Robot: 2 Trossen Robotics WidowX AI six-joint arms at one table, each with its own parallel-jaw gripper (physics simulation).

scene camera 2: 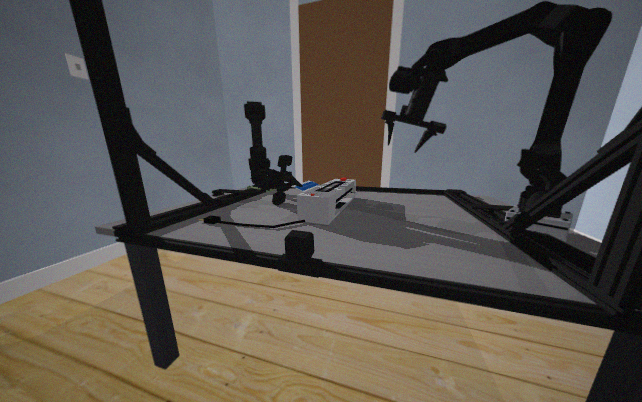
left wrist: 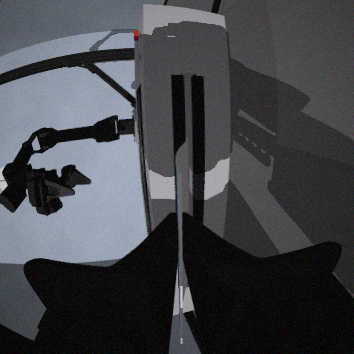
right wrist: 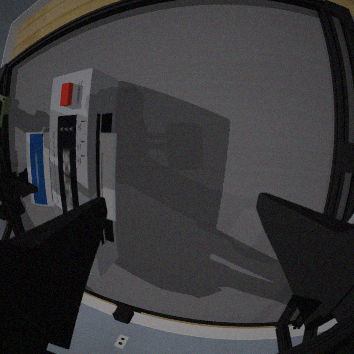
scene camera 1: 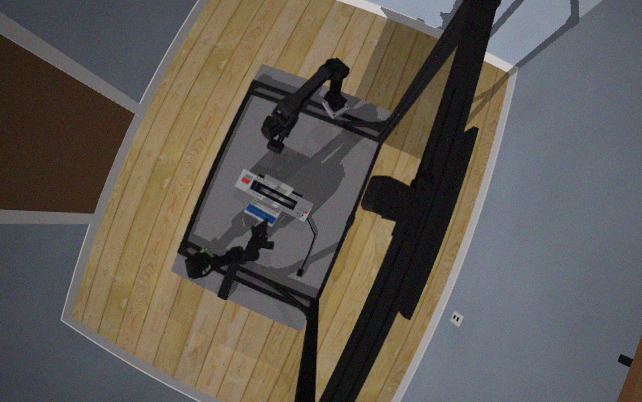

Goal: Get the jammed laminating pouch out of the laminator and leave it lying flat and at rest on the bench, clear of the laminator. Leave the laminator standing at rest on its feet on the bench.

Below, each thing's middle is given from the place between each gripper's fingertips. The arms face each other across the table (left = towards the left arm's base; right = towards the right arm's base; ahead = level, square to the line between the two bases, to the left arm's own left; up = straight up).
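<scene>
As for the blue-and-white pouch [scene camera 1: 257, 208], my left hand is 1 cm above it, 6 cm short of it and 7 cm to the left of it. Going by its middle, the pouch is nearer to my left hand than to my right hand.
My right hand is 150 mm above the blue-and-white pouch, 230 mm to the right of it and 100 mm past it.
</scene>
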